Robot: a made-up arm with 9 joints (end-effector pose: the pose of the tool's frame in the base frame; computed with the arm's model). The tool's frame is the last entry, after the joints. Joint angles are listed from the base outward.
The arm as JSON. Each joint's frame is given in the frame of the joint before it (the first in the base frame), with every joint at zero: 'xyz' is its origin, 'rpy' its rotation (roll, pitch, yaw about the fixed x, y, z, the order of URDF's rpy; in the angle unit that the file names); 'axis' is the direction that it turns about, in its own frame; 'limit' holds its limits. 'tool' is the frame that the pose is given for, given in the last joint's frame.
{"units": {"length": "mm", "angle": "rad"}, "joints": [
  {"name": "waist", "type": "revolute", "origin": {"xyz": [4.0, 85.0, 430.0], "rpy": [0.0, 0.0, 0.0]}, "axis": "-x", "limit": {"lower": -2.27, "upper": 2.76}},
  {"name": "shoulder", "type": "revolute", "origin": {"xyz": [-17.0, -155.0, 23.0], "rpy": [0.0, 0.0, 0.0]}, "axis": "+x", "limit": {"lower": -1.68, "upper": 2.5}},
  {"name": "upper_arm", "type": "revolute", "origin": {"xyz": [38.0, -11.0, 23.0], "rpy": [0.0, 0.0, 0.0]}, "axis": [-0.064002, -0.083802, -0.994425], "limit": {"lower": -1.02, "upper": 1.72}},
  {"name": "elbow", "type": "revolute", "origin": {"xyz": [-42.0, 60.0, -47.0], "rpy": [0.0, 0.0, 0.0]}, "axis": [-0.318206, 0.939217, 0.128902], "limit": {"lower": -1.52, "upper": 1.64}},
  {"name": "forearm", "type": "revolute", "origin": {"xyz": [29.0, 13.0, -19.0], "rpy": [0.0, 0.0, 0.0]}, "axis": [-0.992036, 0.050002, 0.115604], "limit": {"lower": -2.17, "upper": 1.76}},
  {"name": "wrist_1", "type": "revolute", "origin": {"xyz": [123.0, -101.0, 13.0], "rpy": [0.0, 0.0, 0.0]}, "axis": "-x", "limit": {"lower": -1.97, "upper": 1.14}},
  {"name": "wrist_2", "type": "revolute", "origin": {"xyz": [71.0, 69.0, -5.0], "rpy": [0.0, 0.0, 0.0]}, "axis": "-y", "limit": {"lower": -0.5, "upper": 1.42}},
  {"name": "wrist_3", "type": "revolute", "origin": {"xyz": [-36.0, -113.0, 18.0], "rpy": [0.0, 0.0, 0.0]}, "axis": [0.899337, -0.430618, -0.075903], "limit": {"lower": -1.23, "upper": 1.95}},
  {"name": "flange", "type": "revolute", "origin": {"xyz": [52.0, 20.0, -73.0], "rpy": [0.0, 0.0, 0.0]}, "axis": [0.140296, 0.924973, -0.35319], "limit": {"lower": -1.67, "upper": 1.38}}
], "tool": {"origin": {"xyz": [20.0, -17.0, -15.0], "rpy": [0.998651, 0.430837, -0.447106]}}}
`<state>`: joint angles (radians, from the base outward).
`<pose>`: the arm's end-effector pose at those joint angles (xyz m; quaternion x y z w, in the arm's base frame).
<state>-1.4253 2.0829 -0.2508 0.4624 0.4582 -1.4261 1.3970 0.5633 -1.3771</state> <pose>0.2287 0.0008 0.3487 -0.0992 -0.0439 0.8129 0.5723</pose>
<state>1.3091 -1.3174 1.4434 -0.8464 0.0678 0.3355 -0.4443 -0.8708 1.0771</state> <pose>-0.1380 0.1881 0.6011 0.1849 -0.9539 -0.1890 0.1419</pose>
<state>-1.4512 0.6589 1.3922 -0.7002 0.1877 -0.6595 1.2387 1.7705 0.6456</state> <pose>-0.0482 -0.0283 0.1500 -0.6371 0.7592 0.1271 0.0408</pose>
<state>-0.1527 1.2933 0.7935 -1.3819 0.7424 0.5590 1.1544 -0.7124 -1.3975</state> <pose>-0.1119 -0.3049 0.4098 -0.3182 -0.2920 -0.2250 0.8734</pose>
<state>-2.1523 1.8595 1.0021 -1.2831 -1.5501 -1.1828 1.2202 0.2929 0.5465</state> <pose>0.1004 0.4132 0.3050 0.6260 0.5574 0.3484 0.4196</pose>
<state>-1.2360 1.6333 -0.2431 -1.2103 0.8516 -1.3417 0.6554 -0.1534 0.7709</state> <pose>0.1539 0.0068 0.1001 -0.5604 0.0531 0.0034 0.8265</pose>
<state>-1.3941 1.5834 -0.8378 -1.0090 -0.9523 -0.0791 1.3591 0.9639 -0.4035</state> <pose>0.2004 0.0034 0.2322 0.5089 0.1657 0.3964 0.7460</pose>
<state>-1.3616 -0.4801 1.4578 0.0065 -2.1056 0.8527 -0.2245 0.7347 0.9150</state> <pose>0.1796 -0.0032 0.0166 -0.8591 0.0721 0.1067 0.4954</pose>
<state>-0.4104 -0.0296 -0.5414 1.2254 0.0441 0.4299 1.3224 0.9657 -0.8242</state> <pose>0.1124 0.0591 0.2236 0.8344 0.0828 0.4645 0.2851</pose>
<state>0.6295 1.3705 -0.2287 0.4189 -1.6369 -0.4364 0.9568 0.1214 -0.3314</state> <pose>0.1679 0.2023 0.3627 -0.7947 0.1257 0.5372 0.2532</pose>
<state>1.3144 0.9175 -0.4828 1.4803 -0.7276 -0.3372 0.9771 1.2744 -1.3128</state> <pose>0.0746 -0.1213 0.4468 0.5912 -0.5896 0.0667 0.5462</pose>
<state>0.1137 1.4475 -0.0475 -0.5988 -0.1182 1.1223 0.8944 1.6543 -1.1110</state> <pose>0.1306 -0.1823 0.4744 -0.4591 0.8068 -0.2955 0.2259</pose>
